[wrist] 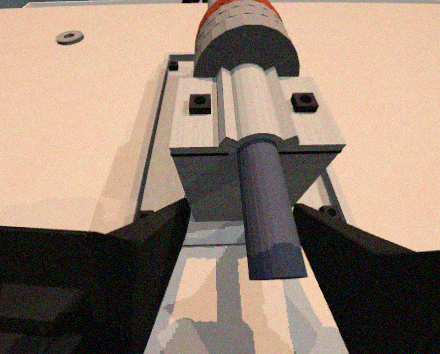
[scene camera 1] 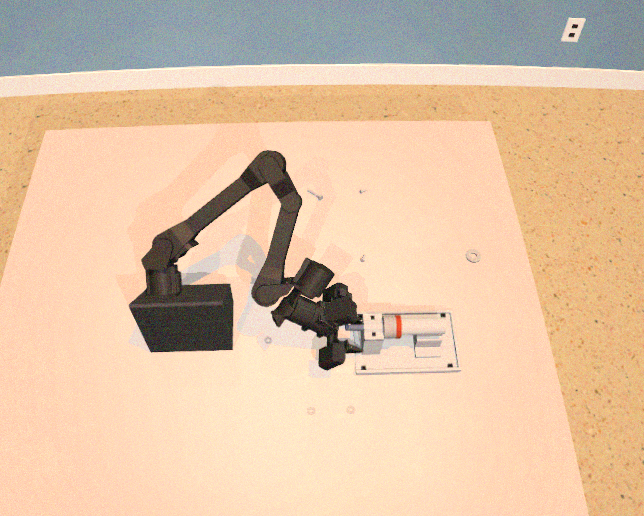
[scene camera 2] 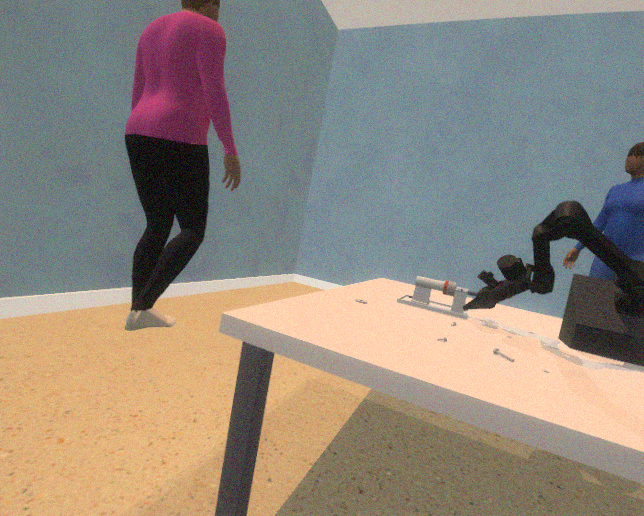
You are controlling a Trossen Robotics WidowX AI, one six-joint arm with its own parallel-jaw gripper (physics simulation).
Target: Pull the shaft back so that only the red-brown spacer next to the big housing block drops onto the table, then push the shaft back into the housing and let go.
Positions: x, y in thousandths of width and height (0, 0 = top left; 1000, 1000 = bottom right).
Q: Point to a grey baseplate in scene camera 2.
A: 655, 575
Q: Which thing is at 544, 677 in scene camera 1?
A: The gripper.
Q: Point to a dark shaft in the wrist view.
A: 622, 702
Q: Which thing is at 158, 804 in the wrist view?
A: The gripper.
